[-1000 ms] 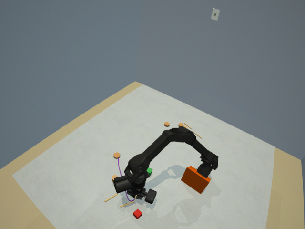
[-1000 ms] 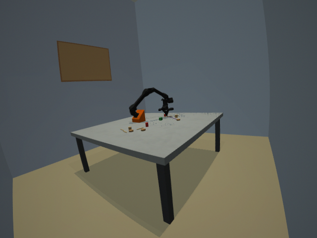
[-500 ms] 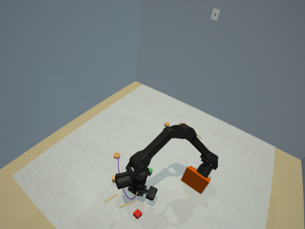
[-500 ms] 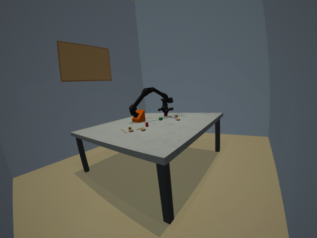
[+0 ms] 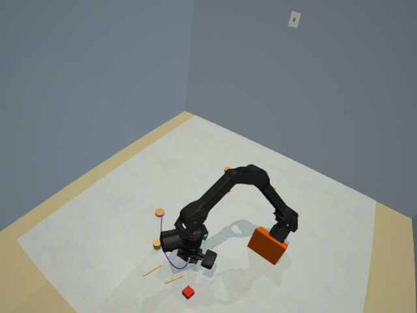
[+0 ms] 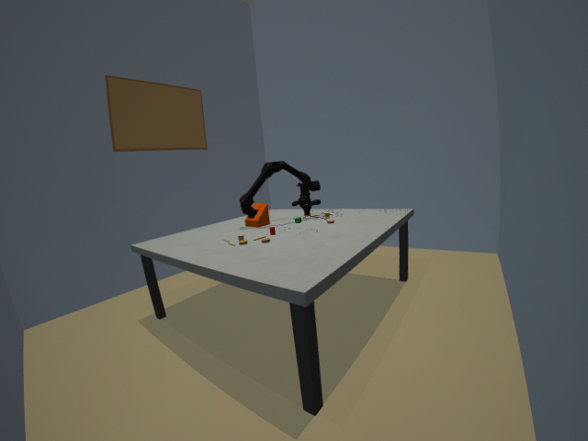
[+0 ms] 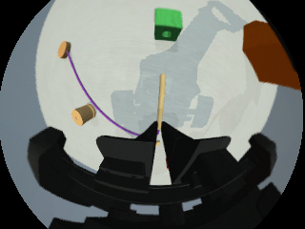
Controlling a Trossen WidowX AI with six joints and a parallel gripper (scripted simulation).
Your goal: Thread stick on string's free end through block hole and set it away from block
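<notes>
The green block is 130 mm to the right of my gripper tip and 40 mm ahead of it. The rest, counted from my gripper tip: red cube: 90 mm to the left, 80 mm behind; thin wooden stick: 10 mm to the right; red cylinder: 420 mm to the right, 130 mm ahead.
</notes>
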